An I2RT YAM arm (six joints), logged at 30 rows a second.
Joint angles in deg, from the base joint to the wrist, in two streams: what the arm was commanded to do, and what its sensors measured. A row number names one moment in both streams.
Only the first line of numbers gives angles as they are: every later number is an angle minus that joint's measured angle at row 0.
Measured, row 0:
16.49 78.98 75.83 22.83 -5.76 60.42
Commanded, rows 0 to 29:
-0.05 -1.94 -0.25 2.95 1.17 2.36
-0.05 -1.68 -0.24 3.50 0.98 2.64
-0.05 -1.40 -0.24 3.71 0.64 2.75
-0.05 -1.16 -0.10 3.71 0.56 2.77
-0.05 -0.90 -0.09 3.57 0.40 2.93
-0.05 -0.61 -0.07 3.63 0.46 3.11
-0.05 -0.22 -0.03 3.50 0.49 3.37
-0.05 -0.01 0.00 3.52 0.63 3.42
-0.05 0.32 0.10 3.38 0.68 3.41
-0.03 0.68 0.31 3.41 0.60 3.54
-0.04 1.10 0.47 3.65 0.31 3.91
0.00 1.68 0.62 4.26 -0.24 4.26
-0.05 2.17 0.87 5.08 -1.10 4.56
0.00 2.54 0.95 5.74 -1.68 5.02
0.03 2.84 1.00 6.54 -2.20 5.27
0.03 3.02 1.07 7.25 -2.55 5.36
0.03 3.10 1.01 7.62 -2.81 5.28
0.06 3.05 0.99 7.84 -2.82 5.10
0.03 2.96 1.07 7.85 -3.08 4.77
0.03 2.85 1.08 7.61 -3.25 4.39
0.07 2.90 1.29 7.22 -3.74 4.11
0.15 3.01 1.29 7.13 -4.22 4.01
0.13 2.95 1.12 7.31 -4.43 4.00
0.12 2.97 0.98 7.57 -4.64 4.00
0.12 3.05 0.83 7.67 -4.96 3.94
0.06 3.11 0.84 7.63 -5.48 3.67
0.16 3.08 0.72 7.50 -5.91 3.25
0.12 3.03 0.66 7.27 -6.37 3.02
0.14 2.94 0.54 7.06 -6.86 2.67
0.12 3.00 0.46 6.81 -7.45 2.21
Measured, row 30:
0.00 3.41 0.00 3.56 -5.55 0.35
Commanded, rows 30 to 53:
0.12 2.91 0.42 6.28 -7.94 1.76
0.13 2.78 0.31 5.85 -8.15 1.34
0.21 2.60 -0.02 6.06 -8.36 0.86
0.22 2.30 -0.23 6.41 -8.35 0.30
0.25 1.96 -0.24 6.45 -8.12 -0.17
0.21 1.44 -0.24 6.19 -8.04 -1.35
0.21 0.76 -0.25 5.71 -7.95 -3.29
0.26 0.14 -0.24 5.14 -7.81 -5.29
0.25 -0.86 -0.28 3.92 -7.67 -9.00
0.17 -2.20 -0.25 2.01 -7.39 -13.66
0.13 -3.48 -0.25 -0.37 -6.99 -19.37
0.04 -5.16 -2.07 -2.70 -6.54 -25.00
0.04 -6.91 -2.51 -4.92 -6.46 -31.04
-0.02 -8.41 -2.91 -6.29 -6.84 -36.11
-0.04 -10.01 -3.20 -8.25 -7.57 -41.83
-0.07 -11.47 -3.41 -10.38 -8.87 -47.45
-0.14 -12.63 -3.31 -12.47 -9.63 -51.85
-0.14 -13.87 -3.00 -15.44 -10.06 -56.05
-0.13 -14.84 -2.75 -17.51 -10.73 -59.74
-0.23 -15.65 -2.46 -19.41 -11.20 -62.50
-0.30 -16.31 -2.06 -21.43 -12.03 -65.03
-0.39 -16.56 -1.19 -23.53 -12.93 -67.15
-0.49 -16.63 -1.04 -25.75 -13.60 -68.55
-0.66 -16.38 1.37 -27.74 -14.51 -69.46
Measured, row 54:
-0.22 -16.79 -1.37 -20.31 -11.04 -57.83
